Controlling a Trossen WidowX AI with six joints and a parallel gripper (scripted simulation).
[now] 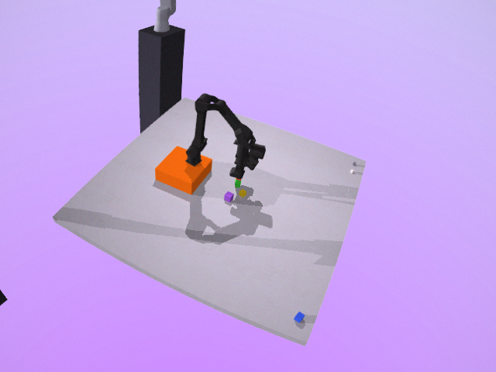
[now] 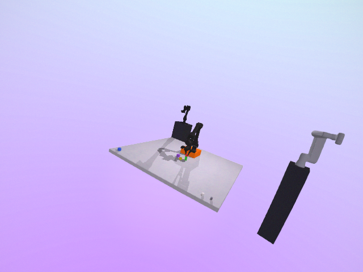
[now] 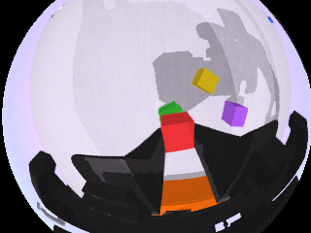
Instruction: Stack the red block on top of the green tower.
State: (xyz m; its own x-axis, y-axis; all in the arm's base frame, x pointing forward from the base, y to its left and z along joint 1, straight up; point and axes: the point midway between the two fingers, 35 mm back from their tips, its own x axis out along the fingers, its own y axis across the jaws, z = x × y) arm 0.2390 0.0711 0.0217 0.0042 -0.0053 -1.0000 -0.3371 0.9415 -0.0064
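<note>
Now: the red block right at my gripper tip. Also, from my gripper tip: blue block: 630 mm ahead, 470 mm to the right, 50 mm below; then purple block: 110 mm to the right, 50 mm below, 20 mm ahead; then yellow block: 60 mm ahead, 50 mm below, 40 mm to the right.
</note>
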